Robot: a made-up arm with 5 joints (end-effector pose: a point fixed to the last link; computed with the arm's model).
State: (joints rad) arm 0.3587 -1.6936 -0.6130 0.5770 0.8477
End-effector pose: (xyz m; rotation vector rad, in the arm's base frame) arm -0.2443 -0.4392 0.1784 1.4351 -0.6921 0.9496
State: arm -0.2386 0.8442 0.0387 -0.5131 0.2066
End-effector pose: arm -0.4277 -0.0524 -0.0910 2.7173 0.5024 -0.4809
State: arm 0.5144 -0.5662 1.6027 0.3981 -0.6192
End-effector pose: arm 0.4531 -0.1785 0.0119 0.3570 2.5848 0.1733
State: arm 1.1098 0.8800 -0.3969 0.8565 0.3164
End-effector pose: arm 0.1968 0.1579 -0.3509 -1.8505 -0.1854 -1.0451
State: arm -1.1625 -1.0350 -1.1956 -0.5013 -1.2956
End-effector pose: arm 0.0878 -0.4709 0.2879 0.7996 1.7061 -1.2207
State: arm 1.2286 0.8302 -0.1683 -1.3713 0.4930
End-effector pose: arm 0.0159 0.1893 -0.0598 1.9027 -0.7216 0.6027
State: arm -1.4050 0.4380 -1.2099 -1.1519 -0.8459
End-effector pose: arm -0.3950 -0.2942 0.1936 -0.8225 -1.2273 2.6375
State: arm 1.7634 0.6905 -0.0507 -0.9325 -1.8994
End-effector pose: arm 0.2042 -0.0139 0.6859 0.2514 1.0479 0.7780
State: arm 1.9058 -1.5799 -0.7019 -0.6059 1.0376
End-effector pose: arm 0.0833 -0.4179 0.2906 -0.3790 -2.7616 1.0624
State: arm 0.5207 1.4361 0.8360 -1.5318 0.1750
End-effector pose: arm -0.2382 0.1469 -0.0401 1.9044 0.0242 1.0494
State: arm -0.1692 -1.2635 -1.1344 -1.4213 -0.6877
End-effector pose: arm 0.0083 -0.1501 0.2574 0.4111 -0.0630 -1.1049
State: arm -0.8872 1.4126 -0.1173 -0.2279 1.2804
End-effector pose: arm -0.2371 0.2922 0.3207 -1.5335 0.9996 2.3945
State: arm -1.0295 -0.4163 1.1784 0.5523 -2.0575
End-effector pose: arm -0.4030 0.1304 -0.3023 0.1131 -1.3980 -0.8661
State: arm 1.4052 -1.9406 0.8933 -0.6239 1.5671
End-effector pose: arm -0.2644 -0.5504 0.1561 -0.4108 -0.9994 0.7785
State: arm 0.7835 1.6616 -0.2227 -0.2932 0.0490
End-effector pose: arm -0.1144 0.1892 -0.1770 -2.4277 -0.4826 -0.7032
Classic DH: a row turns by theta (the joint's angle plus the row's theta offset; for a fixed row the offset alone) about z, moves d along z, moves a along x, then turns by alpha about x. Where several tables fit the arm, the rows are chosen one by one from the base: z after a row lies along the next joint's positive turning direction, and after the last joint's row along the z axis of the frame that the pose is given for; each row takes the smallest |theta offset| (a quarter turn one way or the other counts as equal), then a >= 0, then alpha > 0; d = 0 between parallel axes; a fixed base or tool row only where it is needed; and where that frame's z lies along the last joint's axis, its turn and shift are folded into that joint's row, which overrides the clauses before.
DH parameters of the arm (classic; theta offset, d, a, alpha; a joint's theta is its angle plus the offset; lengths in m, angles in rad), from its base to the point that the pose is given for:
base (fixed): 0 0.209 -0.127 1.5708
joint 1: 1.3336 0.0569 -0.0889 1.7363
joint 2: 1.531 -0.0286 0.0846 1.8047
joint 3: -0.1701 -0.4413 0.031 -1.5708
joint 4: 0 0.141 -0.015 -1.5708
joint 5: 1.1344 -0.3357 0.3191 0.7029
tool (fixed): 2.9683 0.246 0 0

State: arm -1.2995 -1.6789 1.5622 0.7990 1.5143
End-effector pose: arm 0.0379 -0.2088 0.2188 0.2259 1.5384 -1.2266
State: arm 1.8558 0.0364 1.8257 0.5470 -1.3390
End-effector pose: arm 0.3176 0.3027 0.5464 -0.9675 1.8192 0.1554
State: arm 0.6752 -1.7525 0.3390 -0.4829 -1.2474
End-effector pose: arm 0.1381 -0.0295 0.5141 -0.1132 0.9138 -1.0804
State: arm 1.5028 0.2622 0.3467 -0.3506 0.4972
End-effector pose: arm 0.2418 -0.2200 -0.0180 1.6223 -0.3521 1.6152
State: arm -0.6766 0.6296 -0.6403 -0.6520 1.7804
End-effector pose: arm -0.3156 0.3742 -0.1448 0.7437 -1.2426 -1.4721
